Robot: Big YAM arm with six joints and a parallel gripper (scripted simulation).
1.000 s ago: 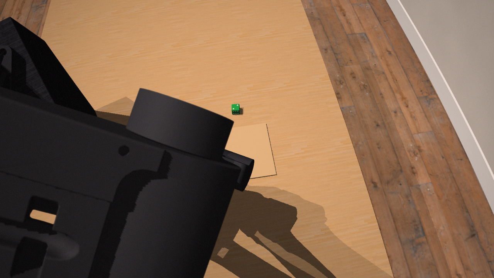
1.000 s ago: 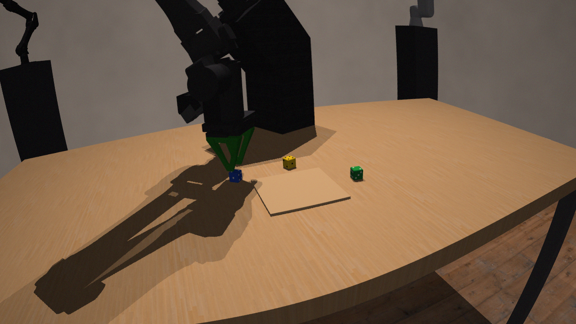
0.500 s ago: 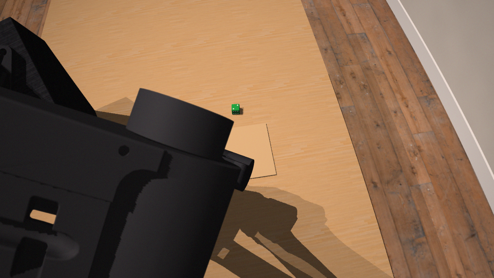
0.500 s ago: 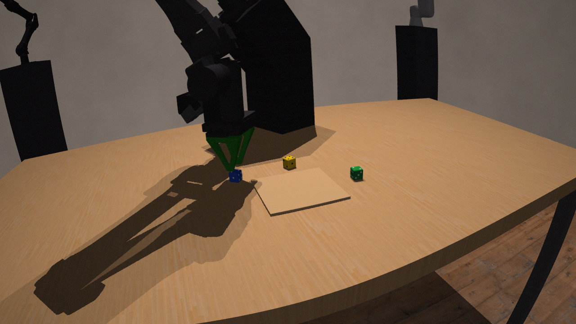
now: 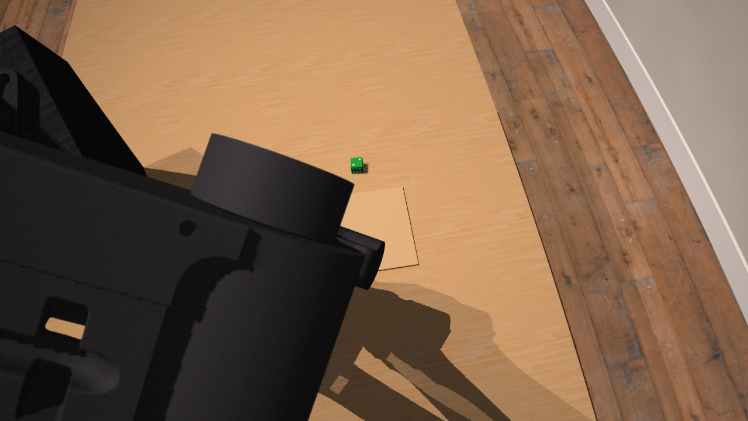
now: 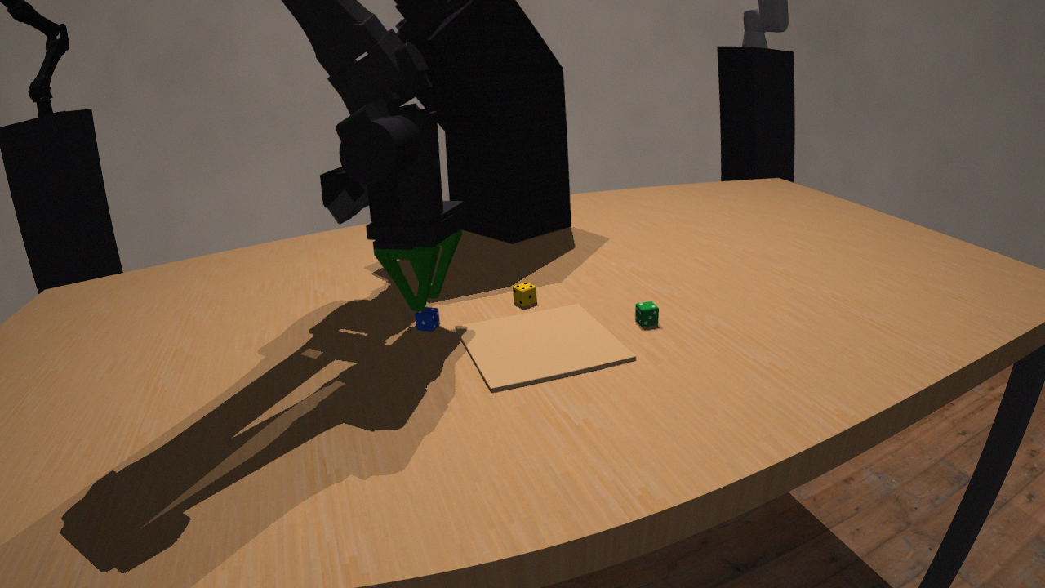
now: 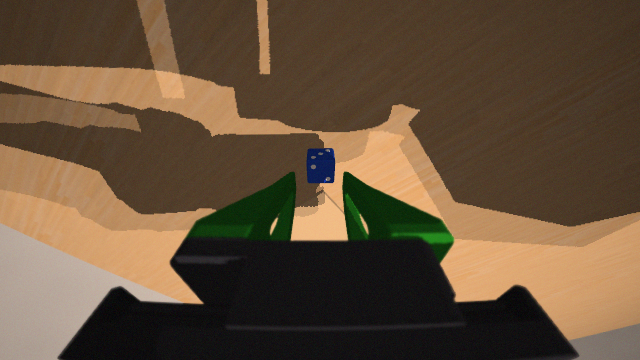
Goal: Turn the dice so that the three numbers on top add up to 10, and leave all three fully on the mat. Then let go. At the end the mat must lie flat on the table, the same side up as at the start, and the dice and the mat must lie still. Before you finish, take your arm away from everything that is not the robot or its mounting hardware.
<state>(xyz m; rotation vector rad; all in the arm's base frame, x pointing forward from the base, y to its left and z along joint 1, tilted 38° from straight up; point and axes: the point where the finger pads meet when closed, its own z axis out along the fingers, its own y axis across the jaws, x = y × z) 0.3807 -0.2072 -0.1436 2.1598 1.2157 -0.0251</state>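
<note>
My gripper is now 30 mm above the blue die. The rest, counted from my hand: green die: 220 mm to the left, 90 mm ahead, 30 mm below; then tan mat: 100 mm to the left, 90 mm ahead, 30 mm below; then yellow die: 120 mm to the left, 30 mm below, 20 mm behind.
</note>
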